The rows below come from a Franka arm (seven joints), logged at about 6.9 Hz.
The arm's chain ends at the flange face. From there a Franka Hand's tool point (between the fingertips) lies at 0.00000 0.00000 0.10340 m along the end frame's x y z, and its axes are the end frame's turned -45 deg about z.
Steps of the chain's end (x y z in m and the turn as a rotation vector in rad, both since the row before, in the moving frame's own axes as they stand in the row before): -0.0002, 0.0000, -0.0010, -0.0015, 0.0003, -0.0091; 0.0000, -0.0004, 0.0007, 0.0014, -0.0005, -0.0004; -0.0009, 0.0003, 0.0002, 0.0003, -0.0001, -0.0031; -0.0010, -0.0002, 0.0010, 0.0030, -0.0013, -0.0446; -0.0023, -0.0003, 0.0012, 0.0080, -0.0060, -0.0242
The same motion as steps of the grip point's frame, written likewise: -0.0002, 0.0000, -0.0010, -0.0013, -0.0008, -0.0091; 0.0003, -0.0004, 0.0007, 0.0013, 0.0006, -0.0004; -0.0008, -0.0005, 0.0002, 0.0003, 0.0001, -0.0031; -0.0004, -0.0012, 0.0010, 0.0030, 0.0012, -0.0446; -0.0013, -0.0029, 0.0012, 0.0099, 0.0014, -0.0242
